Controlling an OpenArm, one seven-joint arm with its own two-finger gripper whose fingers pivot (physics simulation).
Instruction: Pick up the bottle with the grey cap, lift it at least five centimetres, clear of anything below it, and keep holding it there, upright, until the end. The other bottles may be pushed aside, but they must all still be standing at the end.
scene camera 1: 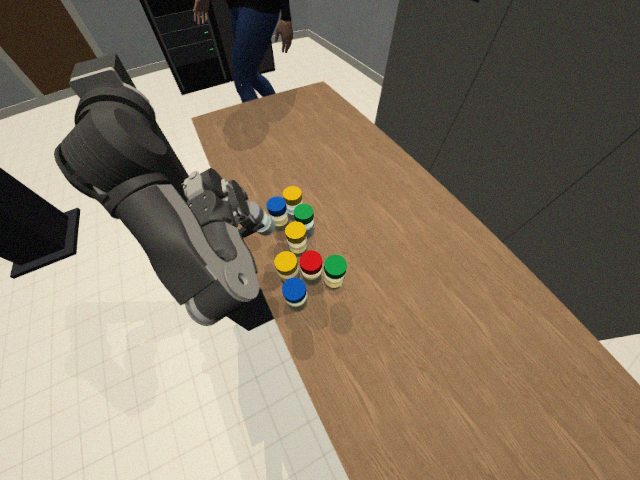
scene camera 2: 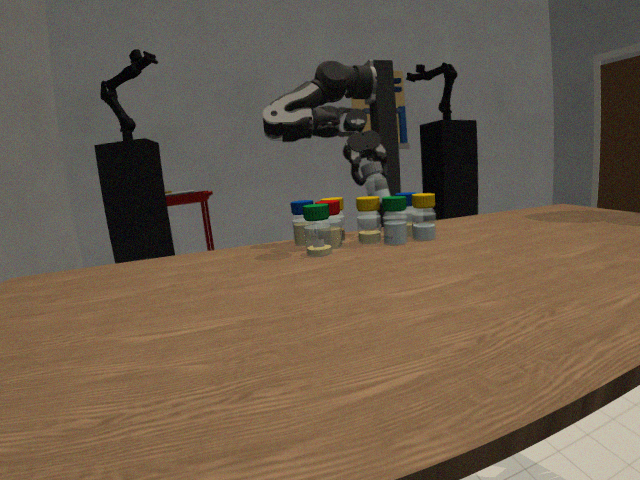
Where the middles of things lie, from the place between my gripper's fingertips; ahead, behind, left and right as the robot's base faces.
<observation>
My hand is 2 cm short of the grey-capped bottle [scene camera 2: 376, 185] and 1 cm above it. Round my hand: green-capped bottle [scene camera 2: 318, 238]: 14 cm ahead, 19 cm to the right, 8 cm below.
</observation>
